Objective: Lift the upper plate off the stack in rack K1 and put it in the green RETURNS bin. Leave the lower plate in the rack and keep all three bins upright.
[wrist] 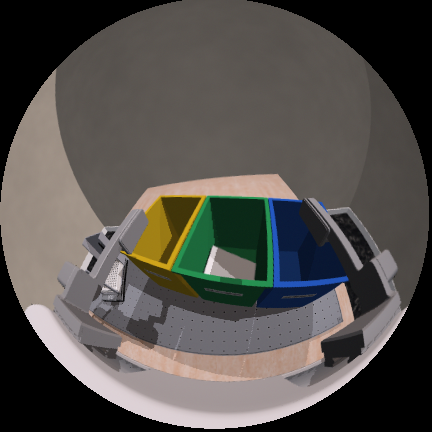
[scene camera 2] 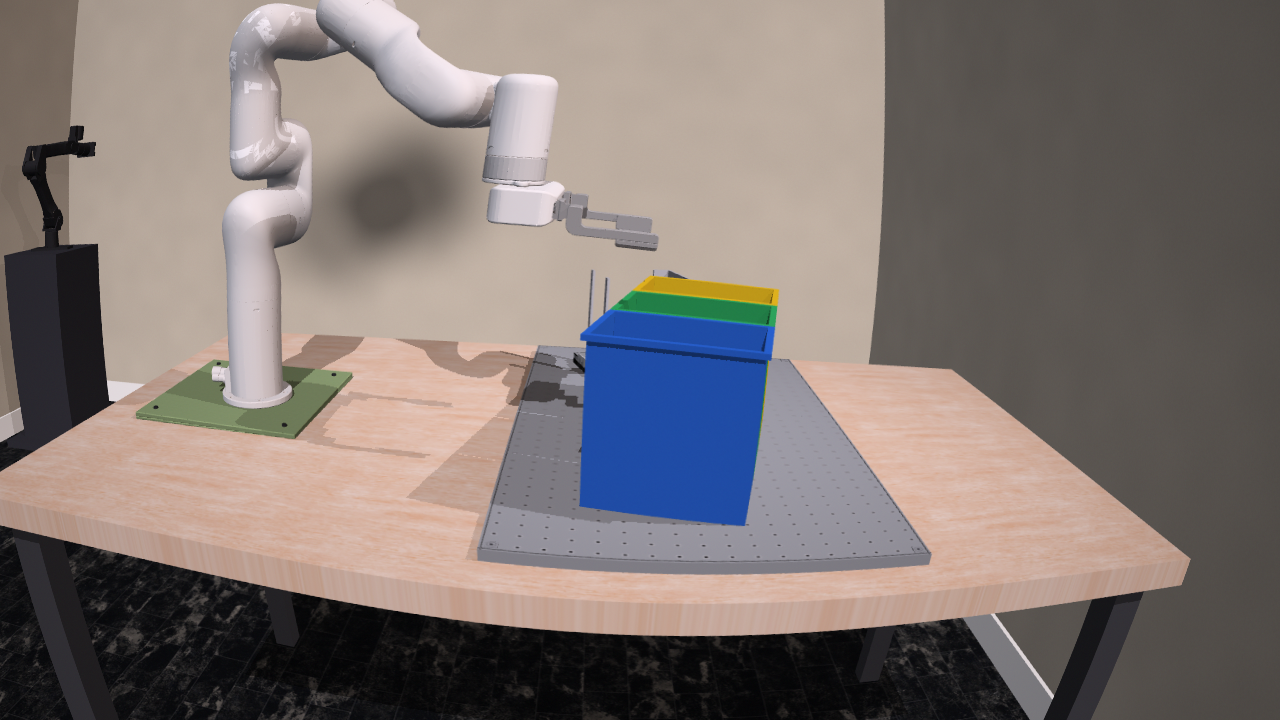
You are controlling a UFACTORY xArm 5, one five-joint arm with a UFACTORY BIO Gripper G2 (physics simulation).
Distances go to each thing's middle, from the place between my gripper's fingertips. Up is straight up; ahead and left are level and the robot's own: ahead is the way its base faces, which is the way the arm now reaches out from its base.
Right now my hand is 17 cm above the green bin (scene camera 2: 636, 301), 6 cm short of it and 1 cm to the left of it. Round my hand: yellow bin (scene camera 2: 655, 284) 17 cm below, 12 cm to the left, 9 cm ahead; blue bin (scene camera 2: 672, 406) 17 cm below, 14 cm to the right, 3 cm ahead.
